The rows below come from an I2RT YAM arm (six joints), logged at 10 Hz.
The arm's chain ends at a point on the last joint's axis. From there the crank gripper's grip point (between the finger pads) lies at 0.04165 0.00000 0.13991 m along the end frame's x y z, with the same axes.
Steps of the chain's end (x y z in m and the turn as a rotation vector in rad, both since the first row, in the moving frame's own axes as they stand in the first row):
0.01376, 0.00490, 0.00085, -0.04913, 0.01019, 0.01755
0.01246, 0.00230, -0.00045, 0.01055, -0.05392, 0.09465
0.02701, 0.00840, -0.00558, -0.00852, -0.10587, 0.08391
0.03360, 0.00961, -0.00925, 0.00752, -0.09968, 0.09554
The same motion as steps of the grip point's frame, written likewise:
0.01512, 0.01250, 0.00023, -0.04913, 0.01019, 0.01755
0.00475, 0.00439, 0.00160, 0.01055, -0.05392, 0.09465
0.01181, 0.01247, -0.00199, -0.00852, -0.10587, 0.08391
0.01935, 0.01185, -0.00579, 0.00752, -0.09968, 0.09554

